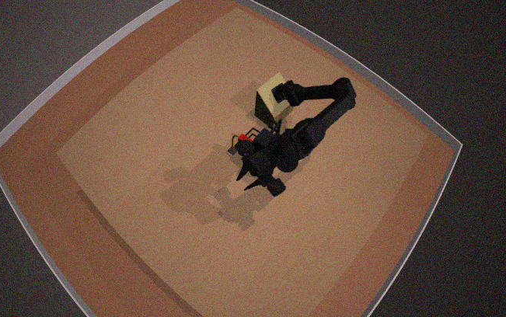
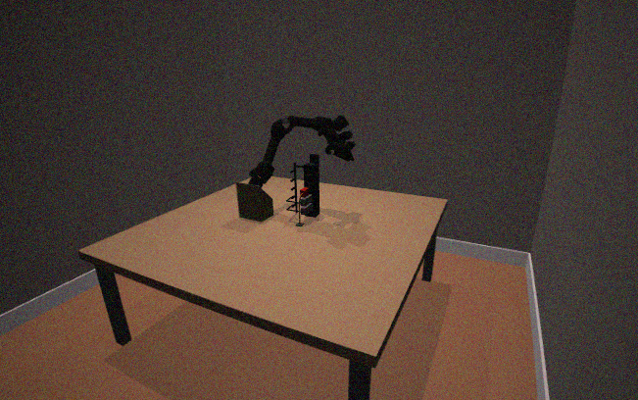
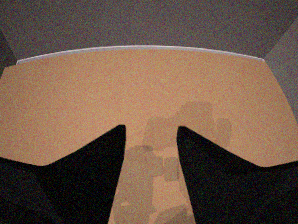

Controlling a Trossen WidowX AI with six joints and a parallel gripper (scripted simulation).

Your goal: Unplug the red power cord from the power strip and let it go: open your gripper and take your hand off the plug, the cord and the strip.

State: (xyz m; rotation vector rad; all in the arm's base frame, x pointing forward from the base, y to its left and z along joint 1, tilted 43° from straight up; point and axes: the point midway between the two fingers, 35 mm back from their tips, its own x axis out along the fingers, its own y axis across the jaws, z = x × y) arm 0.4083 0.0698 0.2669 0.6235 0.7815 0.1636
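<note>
Now: gripper tip 170 mm past the red plug, 140 mm to the left of it and 130 mm above it. Also, from my gripper tip: black power strip (180 mm behind, 60 mm to the right, 150 mm below).
</note>
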